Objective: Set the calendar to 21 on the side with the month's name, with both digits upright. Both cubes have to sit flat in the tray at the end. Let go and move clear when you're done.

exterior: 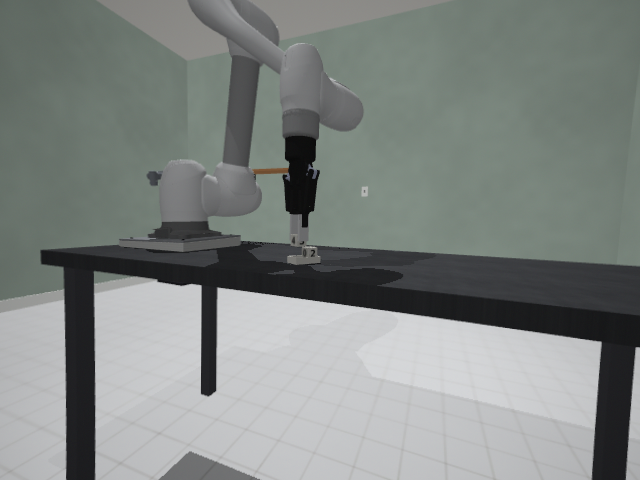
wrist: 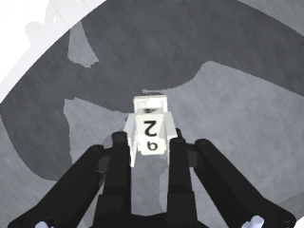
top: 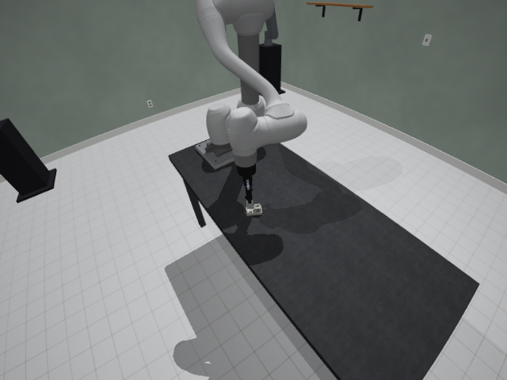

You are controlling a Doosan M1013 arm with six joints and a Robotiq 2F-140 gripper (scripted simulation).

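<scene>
Right now the cube is 6 cm below my hand, 3 cm to the left of it and 2 cm ahead of it. Round my hand: white tray (8 cm below, 2 cm to the left, 1 cm ahead).
</scene>
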